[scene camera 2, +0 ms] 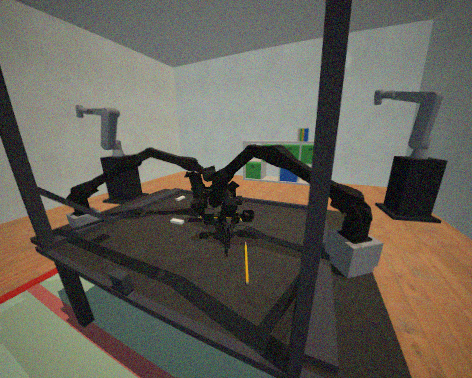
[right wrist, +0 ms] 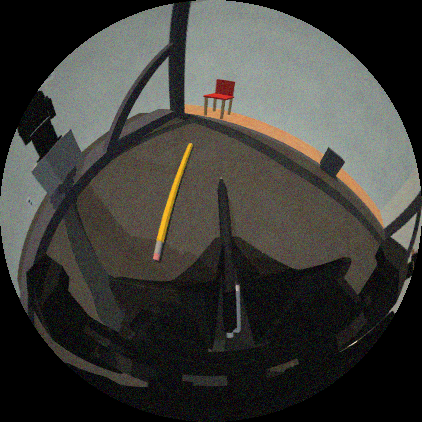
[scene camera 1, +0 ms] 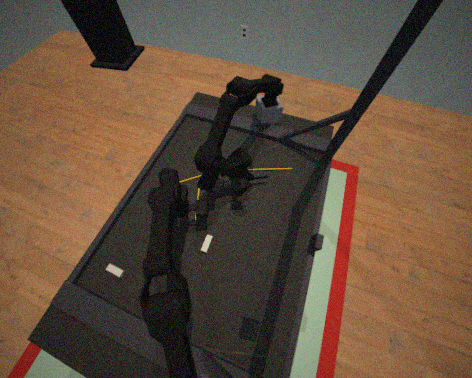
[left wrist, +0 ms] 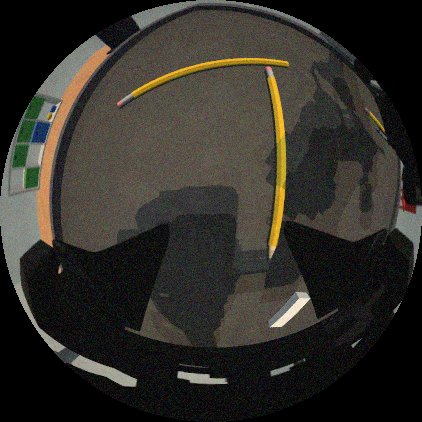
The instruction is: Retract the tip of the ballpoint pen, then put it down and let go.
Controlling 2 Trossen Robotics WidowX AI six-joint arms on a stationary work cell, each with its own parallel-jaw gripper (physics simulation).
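Frame: origin at the left arm's base, x left, y down, z back, level; millimetres.
Seen in the pictures: left gripper, between the fingertips: [scene camera 1: 186, 213] [left wrist: 228, 228]; right gripper, between the fingertips: [scene camera 2: 228, 237] [right wrist: 225, 241] [scene camera 1: 253, 178]; left arm's base, origin of its link: [scene camera 2: 83, 212]; right arm's base, origin of its link: [scene camera 2: 354, 236] [right wrist: 48, 148] [scene camera 1: 269, 101].
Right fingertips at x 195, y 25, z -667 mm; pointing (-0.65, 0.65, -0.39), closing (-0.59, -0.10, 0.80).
Pixels of each thing's top centre, then the offset from my right fingertips to it. Level surfaces: height alone.
- dark ballpoint pen, centre of its top: [right wrist: 229, 242] dx +1, dy -6, dz +3 mm
- pale button, centre of its top: [right wrist: 230, 332] dx +55, dy -2, dz +40 mm
- yellow pencil, centre of its top: [left wrist: 205, 63] [scene camera 1: 185, 180] dx +256, dy +28, dz +127 mm
- second pencil, centre of its top: [left wrist: 283, 145] [scene camera 1: 197, 198] dx +161, dy +26, dz +176 mm
- third pencil, centre of its top: [right wrist: 175, 180] [scene camera 2: 246, 258] [scene camera 1: 270, 168] dx -38, dy +26, dz -91 mm
- dark table, height of its surface: dy +35 mm
A dark ballpoint pen [right wrist: 225, 212] points away from my right gripper [right wrist: 225, 241] [scene camera 2: 227, 229], which is shut on its barrel and holds it above the table. A small pale point shows at the pen's far end. Its light clip [right wrist: 238, 310] and a pale button [right wrist: 230, 335] lie toward the wrist, behind the fingertips. In scene camera 2 the pen is too dark to separate clearly from the fingers. My left gripper [left wrist: 228, 228] is open, with its two dark fingers wide apart over the table and nothing between them. The pen does not show clearly in the left wrist view.
A yellow pencil [left wrist: 210, 64] [scene camera 1: 190, 178] and a second pencil [left wrist: 280, 160] [scene camera 1: 198, 192] lie near the left gripper. A third pencil [right wrist: 172, 200] [scene camera 2: 246, 265] [scene camera 1: 270, 169] lies beside the right gripper. White blocks [scene camera 1: 206, 243] [scene camera 1: 114, 270] lie on the dark table [scene camera 1: 225, 290]. Both arms are close together.
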